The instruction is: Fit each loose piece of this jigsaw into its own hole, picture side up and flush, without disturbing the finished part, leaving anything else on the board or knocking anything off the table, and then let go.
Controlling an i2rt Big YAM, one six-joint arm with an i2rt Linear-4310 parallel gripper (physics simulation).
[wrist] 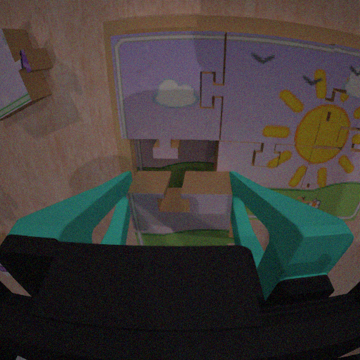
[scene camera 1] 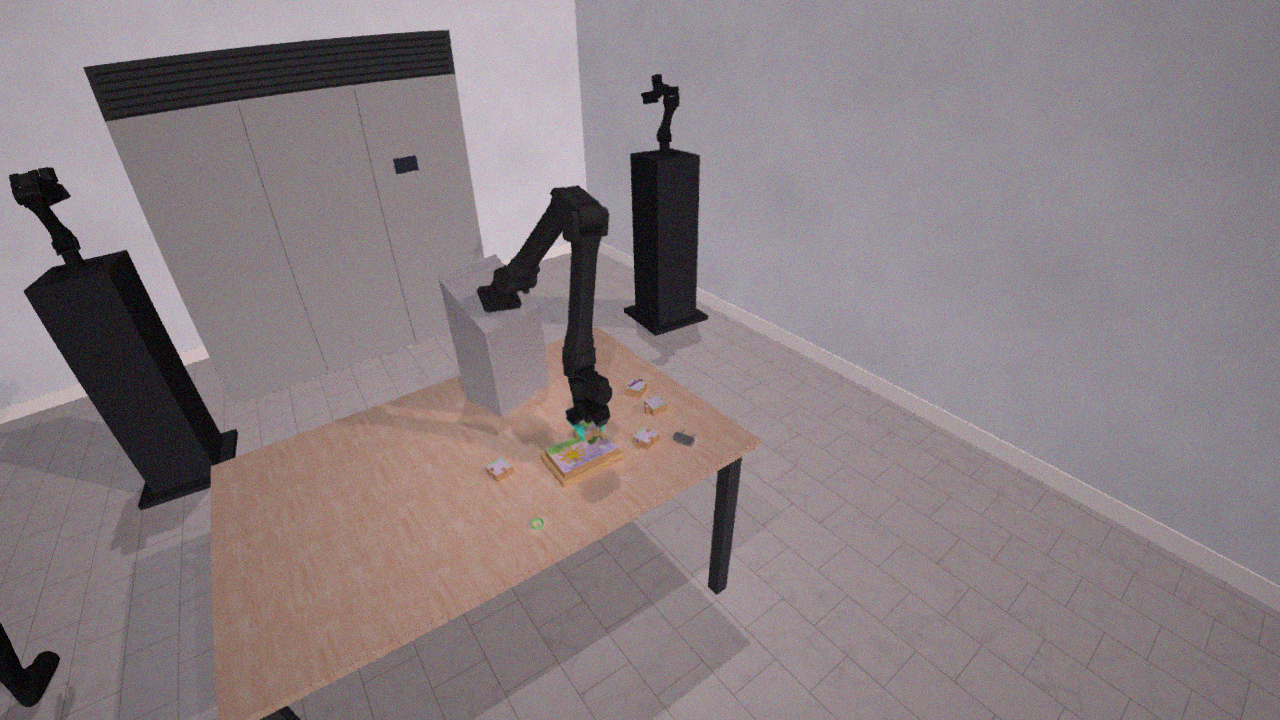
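My gripper (scene camera 1: 588, 429) (wrist: 179, 179) is shut on a jigsaw piece (wrist: 210, 212) with lilac sky above a green band, picture side up. It holds the piece low over the framed board (scene camera 1: 595, 470) (wrist: 200, 24), at the open hole (wrist: 192, 150) below the cloud piece (wrist: 170, 117). The piece and fingers hide the near part of the hole; the gap beneath cannot be judged exactly. The sun picture (scene camera 1: 577, 454) (wrist: 280, 100) fills the board beside the hole. Loose pieces (scene camera 1: 636, 386) (scene camera 1: 655, 405) (scene camera 1: 646, 437) (scene camera 1: 499, 468) lie around the board; one (wrist: 12, 75) shows left in the wrist view.
A small dark object (scene camera 1: 683, 438) lies near the table's right corner, beside a loose piece. A green ring (scene camera 1: 531, 522) lies near the front edge of the wooden table (scene camera 1: 358, 537). The arm's grey pedestal (scene camera 1: 494, 358) stands behind the table.
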